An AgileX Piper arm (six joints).
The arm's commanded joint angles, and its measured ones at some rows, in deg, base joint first. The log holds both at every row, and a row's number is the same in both.
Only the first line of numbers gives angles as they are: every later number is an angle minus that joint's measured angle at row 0.
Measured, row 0:
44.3 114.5 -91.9 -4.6 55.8 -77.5
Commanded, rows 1 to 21:
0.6 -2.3 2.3 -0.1 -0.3 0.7
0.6 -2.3 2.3 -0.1 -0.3 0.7
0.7 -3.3 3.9 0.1 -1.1 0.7
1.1 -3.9 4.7 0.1 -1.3 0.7
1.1 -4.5 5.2 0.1 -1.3 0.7
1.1 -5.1 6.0 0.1 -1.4 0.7
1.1 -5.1 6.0 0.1 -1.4 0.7
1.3 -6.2 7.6 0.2 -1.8 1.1
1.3 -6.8 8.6 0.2 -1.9 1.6
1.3 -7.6 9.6 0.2 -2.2 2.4
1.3 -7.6 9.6 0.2 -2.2 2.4
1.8 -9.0 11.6 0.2 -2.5 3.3
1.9 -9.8 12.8 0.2 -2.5 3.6
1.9 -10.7 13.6 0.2 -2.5 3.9
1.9 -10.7 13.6 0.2 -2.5 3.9
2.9 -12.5 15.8 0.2 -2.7 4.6
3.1 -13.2 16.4 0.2 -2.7 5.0
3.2 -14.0 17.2 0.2 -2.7 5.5
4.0 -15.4 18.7 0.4 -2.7 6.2
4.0 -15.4 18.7 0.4 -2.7 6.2
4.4 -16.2 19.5 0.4 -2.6 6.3
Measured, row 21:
3.3 -13.6 17.8 0.4 -1.6 5.2
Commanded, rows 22 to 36:
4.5 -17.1 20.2 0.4 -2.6 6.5
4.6 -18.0 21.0 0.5 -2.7 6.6
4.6 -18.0 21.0 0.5 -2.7 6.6
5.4 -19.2 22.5 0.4 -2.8 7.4
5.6 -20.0 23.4 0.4 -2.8 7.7
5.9 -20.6 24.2 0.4 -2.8 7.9
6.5 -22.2 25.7 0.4 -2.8 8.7
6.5 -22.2 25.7 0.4 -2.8 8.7
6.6 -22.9 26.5 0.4 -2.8 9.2
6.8 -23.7 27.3 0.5 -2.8 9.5
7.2 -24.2 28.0 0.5 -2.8 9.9
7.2 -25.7 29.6 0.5 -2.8 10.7
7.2 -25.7 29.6 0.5 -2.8 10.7
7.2 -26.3 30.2 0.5 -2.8 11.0
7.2 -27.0 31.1 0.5 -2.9 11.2
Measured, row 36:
7.0 -24.7 29.4 0.5 -2.1 10.0
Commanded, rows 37 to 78:
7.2 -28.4 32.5 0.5 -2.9 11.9
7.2 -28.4 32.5 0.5 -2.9 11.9
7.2 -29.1 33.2 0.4 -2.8 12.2
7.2 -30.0 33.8 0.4 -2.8 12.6
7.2 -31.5 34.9 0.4 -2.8 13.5
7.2 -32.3 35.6 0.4 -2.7 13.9
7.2 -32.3 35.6 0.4 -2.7 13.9
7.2 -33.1 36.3 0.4 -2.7 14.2
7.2 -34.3 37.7 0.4 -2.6 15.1
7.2 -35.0 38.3 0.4 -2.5 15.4
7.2 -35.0 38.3 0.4 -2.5 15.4
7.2 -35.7 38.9 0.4 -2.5 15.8
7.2 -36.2 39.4 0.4 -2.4 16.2
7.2 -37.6 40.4 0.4 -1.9 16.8
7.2 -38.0 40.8 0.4 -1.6 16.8
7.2 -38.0 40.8 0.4 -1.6 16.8
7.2 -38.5 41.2 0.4 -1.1 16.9
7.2 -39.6 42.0 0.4 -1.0 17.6
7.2 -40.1 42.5 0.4 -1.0 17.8
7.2 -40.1 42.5 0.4 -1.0 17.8
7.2 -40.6 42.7 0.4 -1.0 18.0
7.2 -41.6 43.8 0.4 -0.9 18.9
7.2 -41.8 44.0 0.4 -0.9 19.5
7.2 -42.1 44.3 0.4 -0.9 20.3
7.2 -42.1 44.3 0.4 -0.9 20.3
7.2 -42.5 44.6 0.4 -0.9 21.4
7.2 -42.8 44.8 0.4 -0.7 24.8
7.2 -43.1 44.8 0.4 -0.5 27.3
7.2 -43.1 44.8 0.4 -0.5 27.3
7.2 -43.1 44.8 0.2 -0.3 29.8
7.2 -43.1 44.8 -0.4 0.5 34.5
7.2 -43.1 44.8 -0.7 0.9 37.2
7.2 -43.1 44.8 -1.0 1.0 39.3
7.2 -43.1 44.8 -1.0 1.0 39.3
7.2 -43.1 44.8 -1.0 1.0 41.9
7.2 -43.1 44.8 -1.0 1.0 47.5
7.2 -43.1 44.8 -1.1 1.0 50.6
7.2 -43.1 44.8 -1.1 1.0 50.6
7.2 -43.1 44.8 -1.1 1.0 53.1
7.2 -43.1 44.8 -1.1 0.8 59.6
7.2 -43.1 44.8 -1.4 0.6 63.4
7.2 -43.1 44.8 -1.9 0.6 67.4
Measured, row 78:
7.0 -42.7 44.7 -0.1 1.1 57.8
